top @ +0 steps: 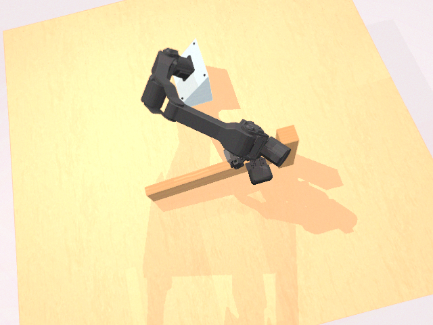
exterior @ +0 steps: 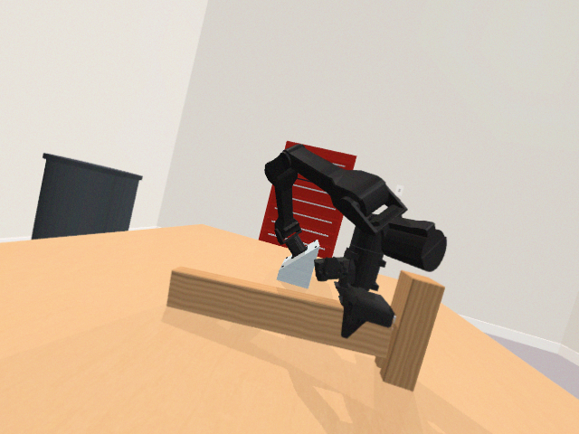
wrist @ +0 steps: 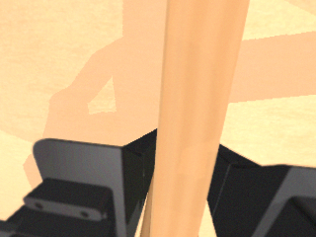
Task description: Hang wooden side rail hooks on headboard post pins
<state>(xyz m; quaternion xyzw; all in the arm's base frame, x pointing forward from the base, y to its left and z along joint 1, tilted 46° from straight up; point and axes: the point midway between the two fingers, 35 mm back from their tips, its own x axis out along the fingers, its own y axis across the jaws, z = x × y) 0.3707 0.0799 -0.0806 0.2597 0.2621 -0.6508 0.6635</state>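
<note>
The headboard post lies 100 mm to the left of my gripper tip and 40 mm above it.
</note>
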